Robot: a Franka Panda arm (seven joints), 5 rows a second.
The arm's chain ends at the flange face. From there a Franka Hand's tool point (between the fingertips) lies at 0.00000 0.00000 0.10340 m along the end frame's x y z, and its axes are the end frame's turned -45 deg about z.
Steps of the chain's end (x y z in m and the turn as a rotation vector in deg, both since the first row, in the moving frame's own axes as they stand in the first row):
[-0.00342 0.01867 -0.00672 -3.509 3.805 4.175]
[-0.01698 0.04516 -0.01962 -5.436 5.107 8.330]
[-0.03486 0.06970 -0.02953 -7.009 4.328 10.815]
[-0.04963 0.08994 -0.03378 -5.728 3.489 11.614]
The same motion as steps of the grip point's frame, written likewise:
[-0.01558 0.02011 -0.00714 -5.172 0.209 4.175]
[-0.04533 0.03326 -0.02049 -7.455 -0.233 8.330]
[-0.07868 0.03865 -0.03059 -8.016 -1.896 10.815]
[-0.10271 0.03987 -0.03449 -6.517 -1.583 11.614]

